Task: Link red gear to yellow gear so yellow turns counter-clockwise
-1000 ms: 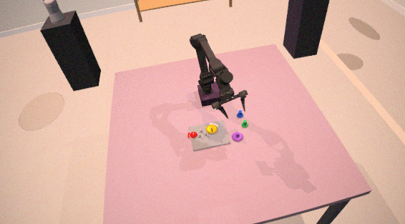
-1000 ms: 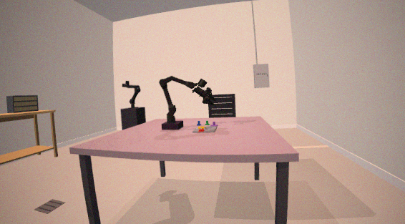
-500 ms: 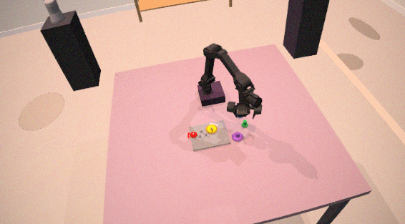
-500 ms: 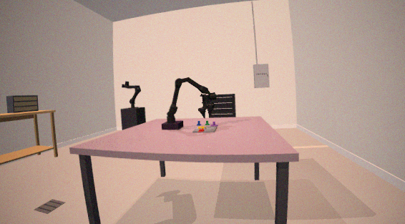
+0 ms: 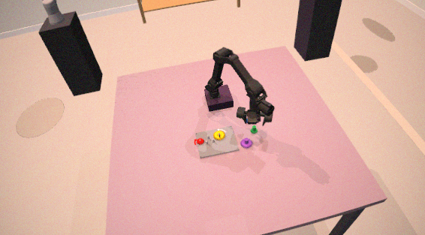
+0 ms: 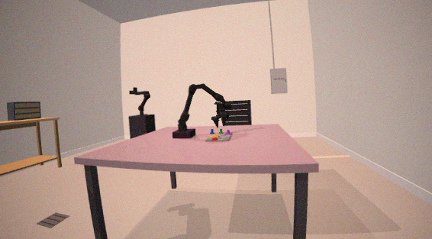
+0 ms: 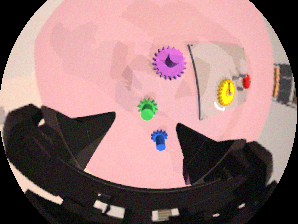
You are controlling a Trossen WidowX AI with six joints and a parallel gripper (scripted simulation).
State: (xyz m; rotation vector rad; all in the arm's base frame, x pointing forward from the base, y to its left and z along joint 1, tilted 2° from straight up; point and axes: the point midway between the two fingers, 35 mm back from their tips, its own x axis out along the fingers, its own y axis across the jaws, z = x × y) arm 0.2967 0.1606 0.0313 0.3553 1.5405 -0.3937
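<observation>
Now: gripper tip 4 cm above the green gear. Round my gripper tip: yellow gear (1 cm behind, 20 cm to the right, 4 cm below); then purple gear (7 cm ahead, 7 cm to the right, 4 cm below); then blue gear (8 cm behind, 1 cm to the right, 4 cm below).
</observation>
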